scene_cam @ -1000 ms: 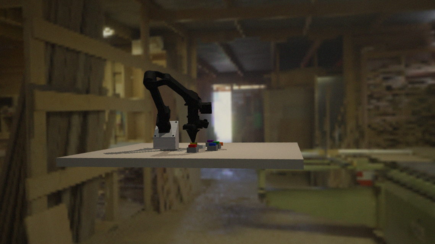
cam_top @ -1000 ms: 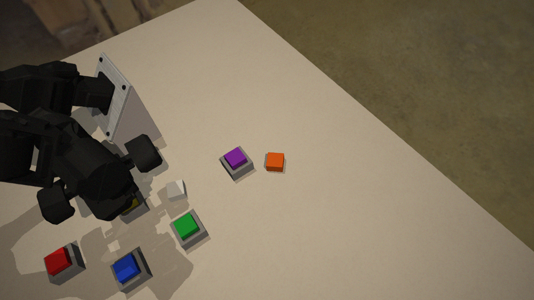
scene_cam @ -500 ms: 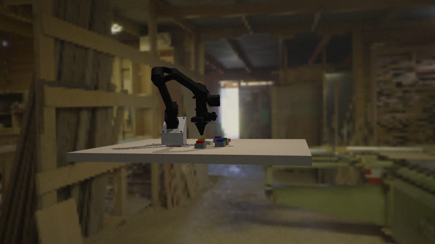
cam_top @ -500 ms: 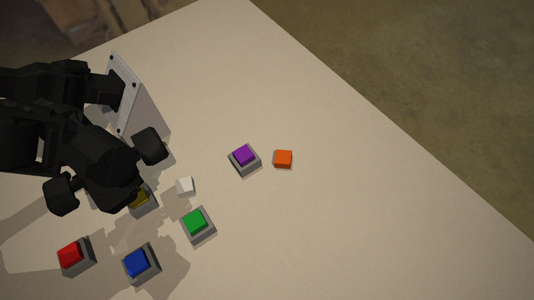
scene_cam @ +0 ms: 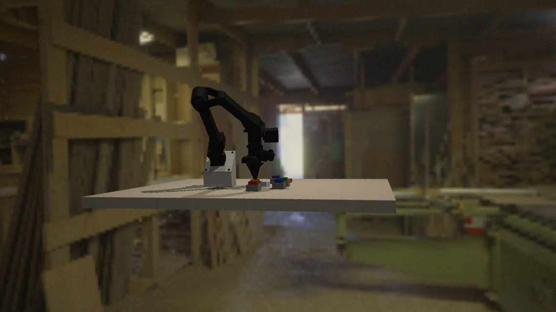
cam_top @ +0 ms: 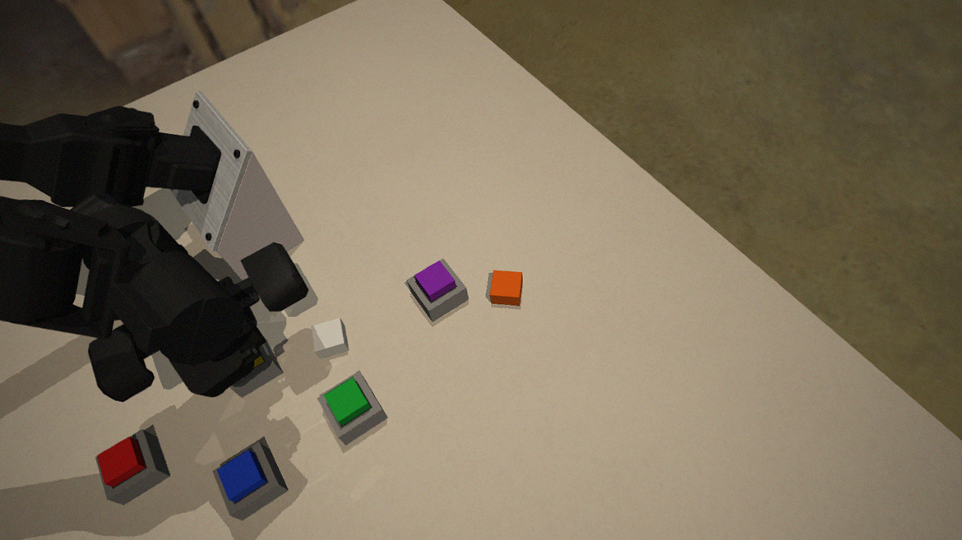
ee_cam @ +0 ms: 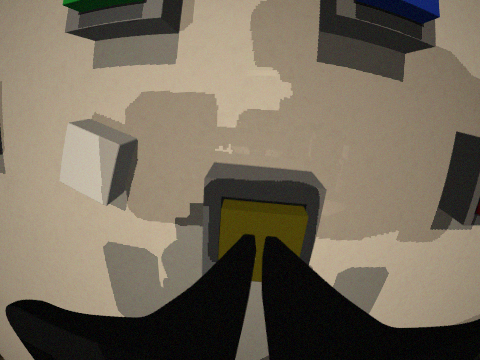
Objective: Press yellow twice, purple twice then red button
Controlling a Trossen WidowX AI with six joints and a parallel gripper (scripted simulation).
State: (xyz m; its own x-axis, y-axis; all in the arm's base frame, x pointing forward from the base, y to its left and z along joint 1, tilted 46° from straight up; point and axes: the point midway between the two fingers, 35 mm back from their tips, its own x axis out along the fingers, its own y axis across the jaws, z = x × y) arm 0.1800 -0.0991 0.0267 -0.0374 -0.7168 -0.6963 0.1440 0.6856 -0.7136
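Right now my gripper tip is 1 cm above the yellow button. Also, from my gripper tip: green button (12 cm ahead, 5 cm to the left); blue button (11 cm ahead, 6 cm to the right); white block (3 cm ahead, 8 cm to the left, 3 cm below).
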